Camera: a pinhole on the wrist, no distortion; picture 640 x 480 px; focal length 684.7 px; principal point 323.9 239.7 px. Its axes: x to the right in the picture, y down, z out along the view. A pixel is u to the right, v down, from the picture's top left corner.
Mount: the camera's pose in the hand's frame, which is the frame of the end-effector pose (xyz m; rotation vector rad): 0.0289 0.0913 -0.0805 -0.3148 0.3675 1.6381
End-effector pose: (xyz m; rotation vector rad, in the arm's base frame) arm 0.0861 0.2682 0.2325 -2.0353 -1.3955 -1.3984
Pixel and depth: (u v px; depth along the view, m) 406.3 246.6 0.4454
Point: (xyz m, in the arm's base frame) 0.5241 0.3336 0.1924
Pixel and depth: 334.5 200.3 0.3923
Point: 0.4568 0.3599 0.2165
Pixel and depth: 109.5 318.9 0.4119
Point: 0.3954 0.4404 0.1011
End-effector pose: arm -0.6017 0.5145 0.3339 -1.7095 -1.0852 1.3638
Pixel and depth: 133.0 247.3 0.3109
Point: -0.8035 0.4928 0.1412
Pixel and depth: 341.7 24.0 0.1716
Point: -0.6299 0.5208 0.1322
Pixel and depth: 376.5 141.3 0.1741
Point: -0.6317 0.4910 0.1382
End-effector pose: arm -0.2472 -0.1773 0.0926 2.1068 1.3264 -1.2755
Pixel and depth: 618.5 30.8 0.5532
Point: 0.0895 -0.5708 -0.3170
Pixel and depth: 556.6 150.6 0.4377
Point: -0.0129 -0.5151 -0.1748
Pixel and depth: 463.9 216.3 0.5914
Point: -0.0652 -0.6536 -0.2366
